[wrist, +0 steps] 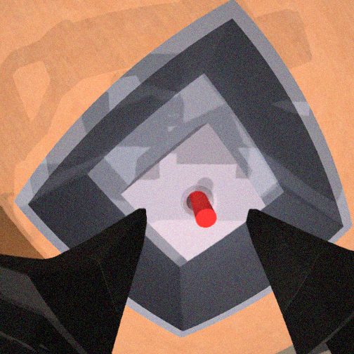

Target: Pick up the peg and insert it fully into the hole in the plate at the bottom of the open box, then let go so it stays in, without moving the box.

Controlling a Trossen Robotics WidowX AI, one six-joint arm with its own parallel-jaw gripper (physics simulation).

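Observation:
The red peg (202, 210) stands in the hole (189, 201) of the pale plate (165, 200), with a short length of it showing above the plate and its top toward the lower part of the view. How deep it sits cannot be told exactly. The plate lies at the bottom of the open grey box (210, 290). My gripper (197, 215) is open, with one black finger on each side of the peg and a clear gap to it on both sides. Neither finger touches the peg.
The box's dark walls rise around the plate, with a lighter grey rim (332, 150) on top. A wood-coloured table top (150, 327) surrounds the box. Shadows of the arm fall on the table and inside the box. A darker brown area shows at the left edge.

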